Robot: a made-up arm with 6 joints. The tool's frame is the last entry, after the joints.
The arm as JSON. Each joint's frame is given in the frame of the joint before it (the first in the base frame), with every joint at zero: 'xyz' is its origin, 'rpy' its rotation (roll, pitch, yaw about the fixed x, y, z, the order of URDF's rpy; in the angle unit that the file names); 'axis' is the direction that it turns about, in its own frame. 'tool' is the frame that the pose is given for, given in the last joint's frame.
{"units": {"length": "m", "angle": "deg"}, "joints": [
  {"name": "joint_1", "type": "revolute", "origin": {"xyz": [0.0, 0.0, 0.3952], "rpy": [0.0, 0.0, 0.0]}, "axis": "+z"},
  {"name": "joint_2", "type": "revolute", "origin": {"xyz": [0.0, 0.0, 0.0], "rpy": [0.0, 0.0, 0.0]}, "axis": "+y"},
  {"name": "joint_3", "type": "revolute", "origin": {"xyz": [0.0, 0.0, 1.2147], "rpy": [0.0, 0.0, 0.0]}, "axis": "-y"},
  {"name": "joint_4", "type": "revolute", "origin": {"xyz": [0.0, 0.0, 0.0], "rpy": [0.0, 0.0, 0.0]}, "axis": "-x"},
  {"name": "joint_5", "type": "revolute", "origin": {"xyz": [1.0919, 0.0, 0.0], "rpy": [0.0, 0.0, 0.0]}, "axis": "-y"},
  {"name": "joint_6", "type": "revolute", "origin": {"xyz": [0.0, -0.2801, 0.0], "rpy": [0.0, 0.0, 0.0]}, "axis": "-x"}
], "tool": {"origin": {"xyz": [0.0, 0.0, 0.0], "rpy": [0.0, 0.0, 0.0]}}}
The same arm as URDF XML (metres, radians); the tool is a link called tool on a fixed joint. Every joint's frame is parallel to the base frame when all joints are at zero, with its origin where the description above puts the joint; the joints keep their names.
<robot name="arm">
<joint name="joint_1" type="continuous"><parent link="base"/><child link="link1"/><origin xyz="0.0000 0.0000 0.3952" rpy="0.0000 0.0000 0.0000"/><axis xyz="0 0 1"/></joint>
<joint name="joint_2" type="continuous"><parent link="link1"/><child link="link2"/><origin xyz="0.0000 0.0000 0.0000" rpy="0.0000 0.0000 0.0000"/><axis xyz="0 1 0"/></joint>
<joint name="joint_3" type="continuous"><parent link="link2"/><child link="link3"/><origin xyz="0.0000 0.0000 1.2147" rpy="0.0000 0.0000 0.0000"/><axis xyz="0 -1 0"/></joint>
<joint name="joint_4" type="continuous"><parent link="link3"/><child link="link4"/><origin xyz="0.0000 0.0000 0.0000" rpy="0.0000 0.0000 0.0000"/><axis xyz="-1 0 0"/></joint>
<joint name="joint_5" type="continuous"><parent link="link4"/><child link="link5"/><origin xyz="1.0919 0.0000 0.0000" rpy="0.0000 0.0000 0.0000"/><axis xyz="0 -1 0"/></joint>
<joint name="joint_6" type="continuous"><parent link="link5"/><child link="link6"/><origin xyz="0.0000 -0.2801 0.0000" rpy="0.0000 0.0000 0.0000"/><axis xyz="-1 0 0"/></joint>
<joint name="tool_fixed" type="fixed"><parent link="link6"/><child link="tool"/><origin xyz="0.0000 0.0000 0.0000" rpy="0.0000 0.0000 0.0000"/></joint>
<link name="base"/>
<link name="link1"/>
<link name="link2"/>
<link name="link3"/>
<link name="link4"/>
<link name="link5"/>
<link name="link6"/>
<link name="tool"/>
</robot>

